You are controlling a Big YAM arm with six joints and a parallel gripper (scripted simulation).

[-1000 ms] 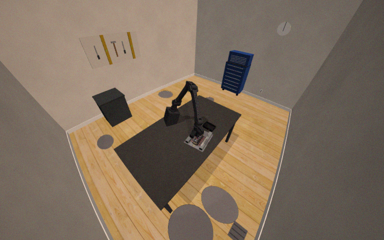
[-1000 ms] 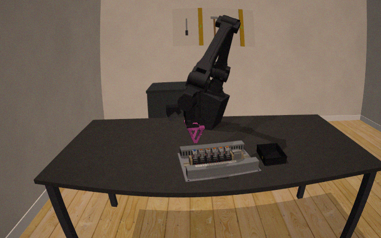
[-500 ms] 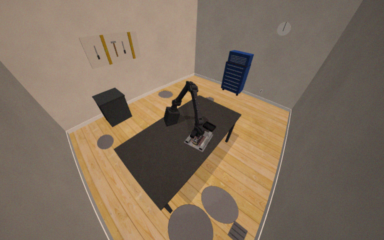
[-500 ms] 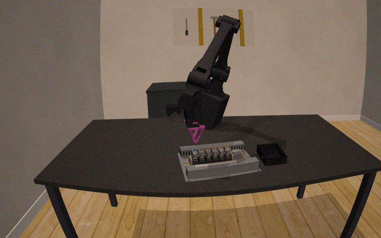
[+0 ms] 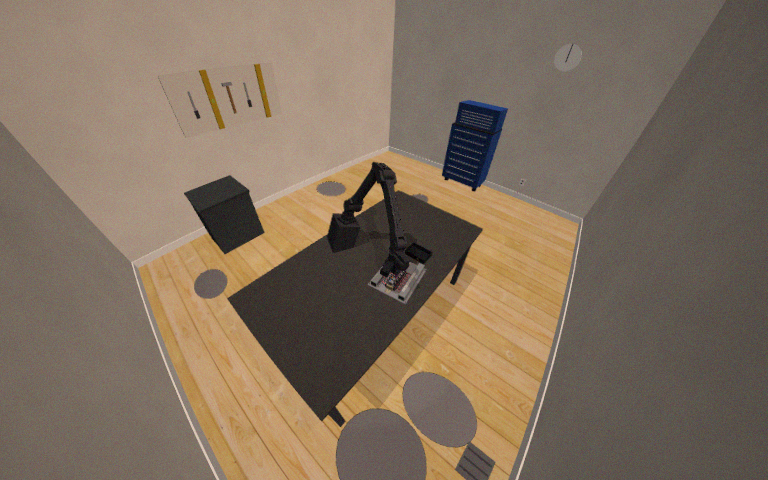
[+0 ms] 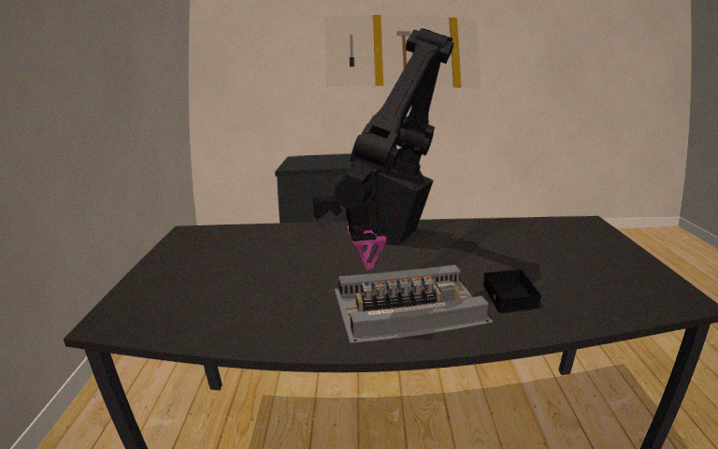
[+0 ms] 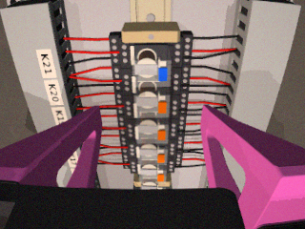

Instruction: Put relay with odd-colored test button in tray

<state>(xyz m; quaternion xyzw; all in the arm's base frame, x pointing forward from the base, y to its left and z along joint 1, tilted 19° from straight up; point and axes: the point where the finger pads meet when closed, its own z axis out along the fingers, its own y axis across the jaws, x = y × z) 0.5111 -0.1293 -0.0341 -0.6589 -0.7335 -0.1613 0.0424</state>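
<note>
The relay is 80 mm below my hand. Also, from my hand: black tray: 20 mm behind, 360 mm to the left, 110 mm below.
</note>
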